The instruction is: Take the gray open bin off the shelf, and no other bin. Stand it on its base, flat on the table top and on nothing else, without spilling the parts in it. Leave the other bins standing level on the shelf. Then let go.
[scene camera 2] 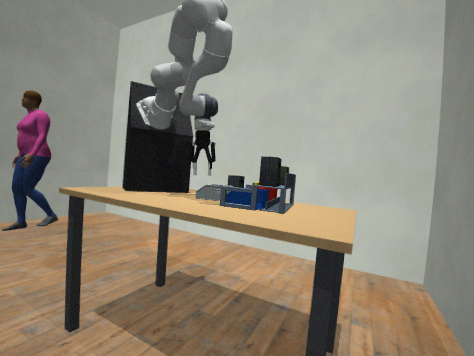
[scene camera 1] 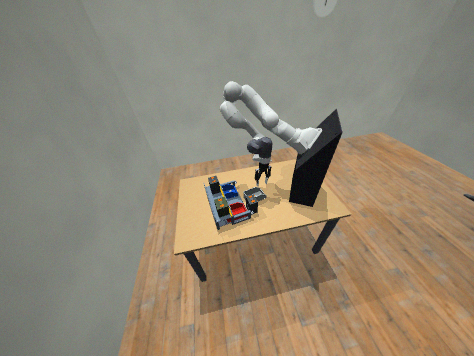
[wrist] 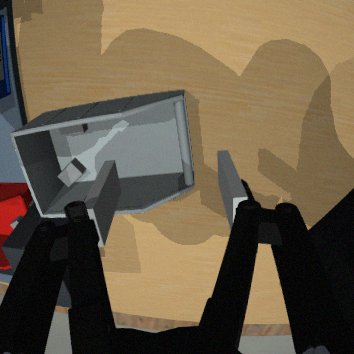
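The gray open bin (scene camera 1: 255, 194) (scene camera 2: 208, 192) (wrist: 135, 150) is upright on the table top in front of the shelf (scene camera 1: 212, 206) (scene camera 2: 290, 187). A small gray block lies inside it near one end. In the wrist view that end overlaps the shelf's edge; I cannot tell whether they touch. My gripper (scene camera 1: 262, 183) (scene camera 2: 202, 172) (wrist: 166, 171) is open and empty, above the bin's outer end, with one finger over the bin and the other beyond its end lip. The blue bin (scene camera 1: 230, 191) (scene camera 2: 244, 199) and the red bin (scene camera 1: 238, 210) (scene camera 2: 272, 193) (wrist: 9, 212) are in the shelf.
A dark box (scene camera 1: 252, 204) (scene camera 2: 236, 181) stands close beside the gray bin. A dark box (scene camera 1: 214, 185) (scene camera 2: 270, 171) and an olive box (scene camera 1: 222, 206) stand upon the shelf. The arm's tall black mount (scene camera 1: 312, 175) (scene camera 2: 155, 160) stands on the table behind the gripper.
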